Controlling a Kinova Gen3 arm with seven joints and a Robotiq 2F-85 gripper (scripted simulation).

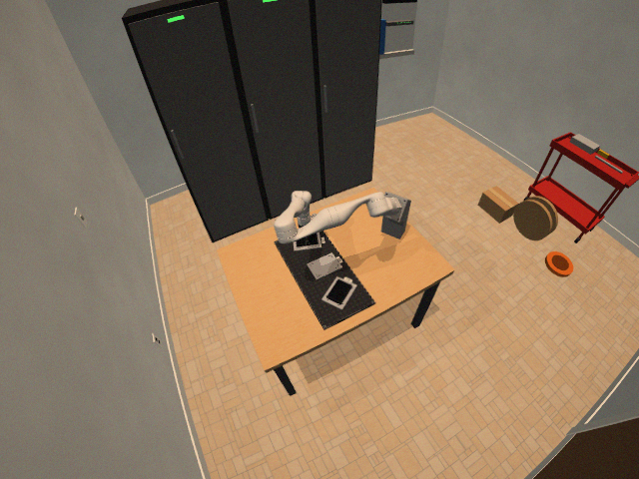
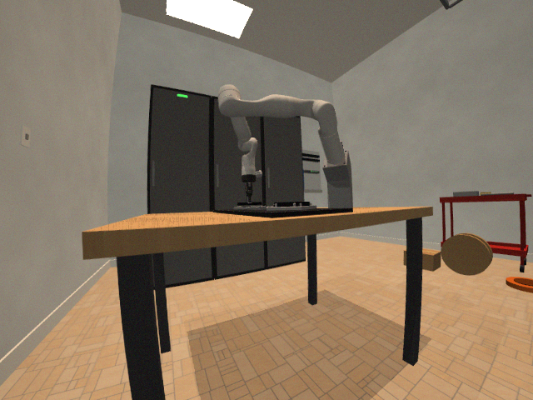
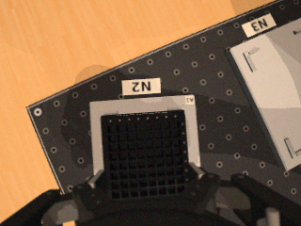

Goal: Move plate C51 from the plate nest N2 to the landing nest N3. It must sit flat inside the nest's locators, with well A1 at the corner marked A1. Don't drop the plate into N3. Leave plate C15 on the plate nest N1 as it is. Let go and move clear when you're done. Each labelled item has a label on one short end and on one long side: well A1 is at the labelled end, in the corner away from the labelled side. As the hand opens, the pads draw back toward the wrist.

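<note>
The plate nest N2 is 3 cm below my hand. Also, from my hand: landing nest N3 (19 cm to the left, 9 cm behind, 3 cm below).
</note>
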